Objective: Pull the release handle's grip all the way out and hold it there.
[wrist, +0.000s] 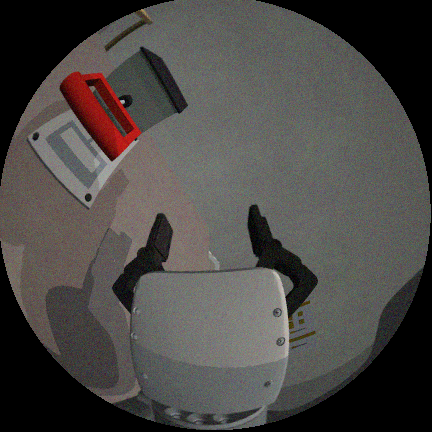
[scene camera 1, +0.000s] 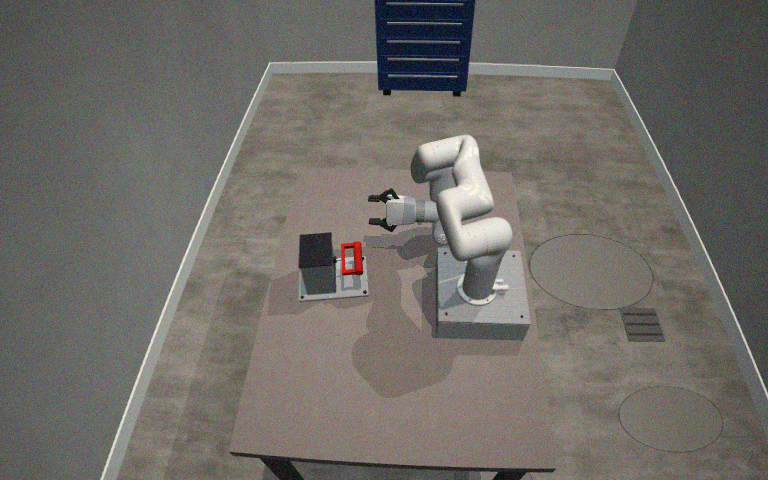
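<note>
The release handle's red grip (scene camera 1: 357, 258) (wrist: 95, 117) is a rectangular loop with a thick round bar on the side facing the robot. It sits close in front of a dark grey box (scene camera 1: 319, 277) (wrist: 142, 90) with a black top, and a short rod shows between them. Both stand on a light grey base plate (scene camera 1: 356, 292) (wrist: 64, 177). My gripper (scene camera 1: 373, 210) (wrist: 206, 218) is open and empty. It is apart from the grip, above the table, further back and towards the robot's side in the scene view. In the wrist view the grip is at the upper left, beyond the fingertips.
The brown table (scene camera 1: 317, 384) carries the handle unit and the robot's grey base block (scene camera 1: 481, 329). The box stands on the far side of the grip from the robot. A blue drawer cabinet (scene camera 1: 423, 50) stands by the back wall, away from the table.
</note>
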